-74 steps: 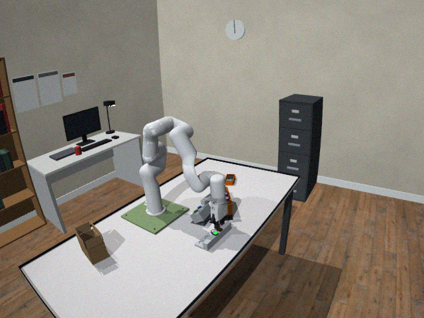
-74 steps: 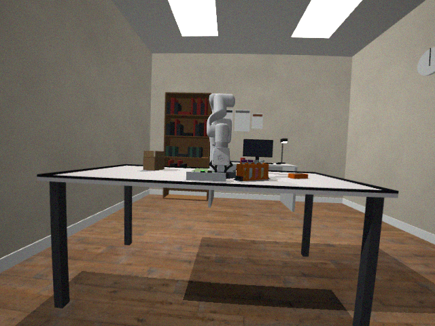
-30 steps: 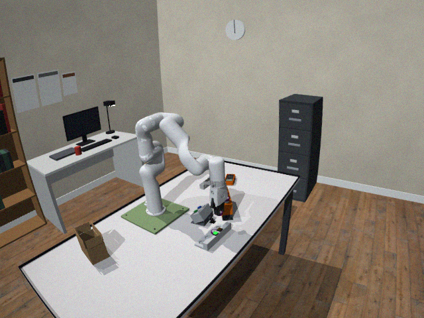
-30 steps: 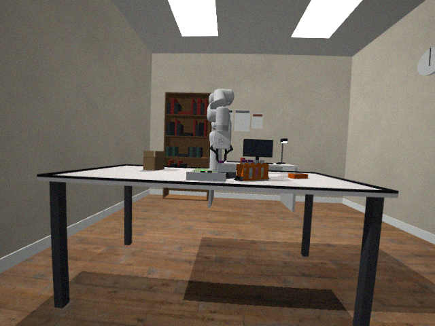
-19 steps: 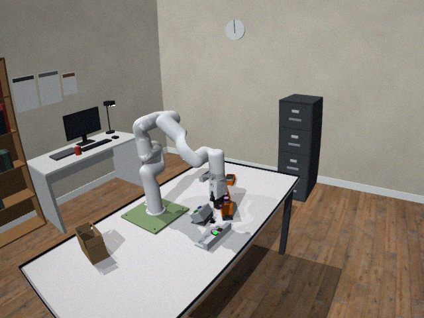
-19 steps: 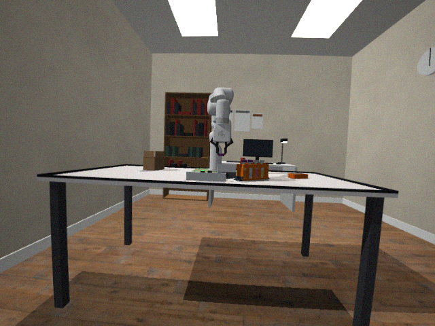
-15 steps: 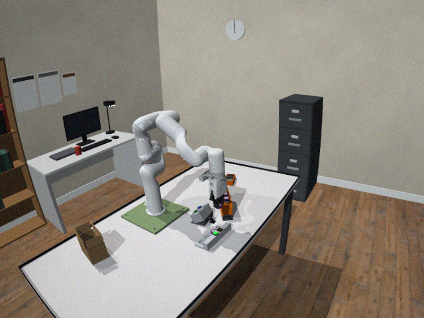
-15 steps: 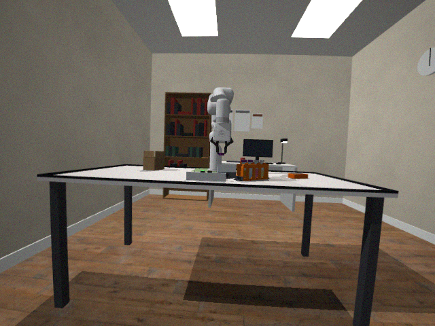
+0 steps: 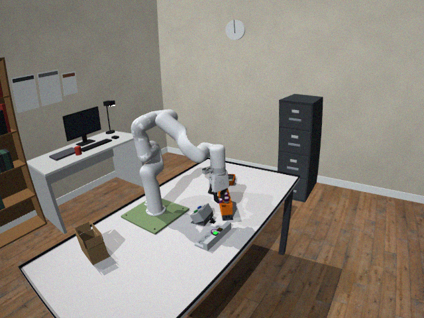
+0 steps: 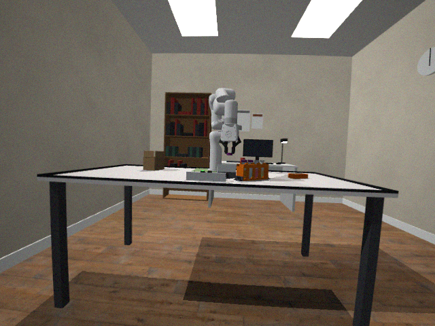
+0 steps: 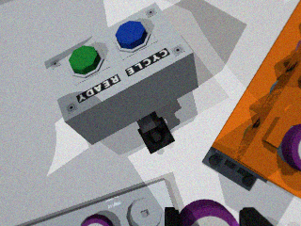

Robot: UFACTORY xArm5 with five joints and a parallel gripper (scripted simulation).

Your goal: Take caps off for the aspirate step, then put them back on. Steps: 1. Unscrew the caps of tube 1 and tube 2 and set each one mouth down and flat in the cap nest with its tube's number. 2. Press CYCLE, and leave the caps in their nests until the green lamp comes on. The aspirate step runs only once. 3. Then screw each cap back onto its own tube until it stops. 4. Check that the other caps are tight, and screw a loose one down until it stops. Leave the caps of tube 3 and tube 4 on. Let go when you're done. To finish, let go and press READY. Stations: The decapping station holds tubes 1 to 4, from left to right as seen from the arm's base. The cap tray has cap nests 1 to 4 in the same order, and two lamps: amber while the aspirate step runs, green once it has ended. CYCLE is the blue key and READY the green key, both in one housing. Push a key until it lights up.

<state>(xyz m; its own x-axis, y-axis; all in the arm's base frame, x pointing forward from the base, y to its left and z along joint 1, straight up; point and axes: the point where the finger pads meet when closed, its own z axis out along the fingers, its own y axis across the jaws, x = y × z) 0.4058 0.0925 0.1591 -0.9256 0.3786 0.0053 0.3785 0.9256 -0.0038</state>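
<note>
Now: hand 9 cm to the right of the cap 4, 6 cm above it and 1 cm past it. The rest, counted from my hand: grey key housing (12 cm below, 12 cm behind, 2 cm to the right); purple cap marked 1 (2 cm below); blue cycle key (14 cm behind, 11 cm below, 1 cm to the left).
</note>
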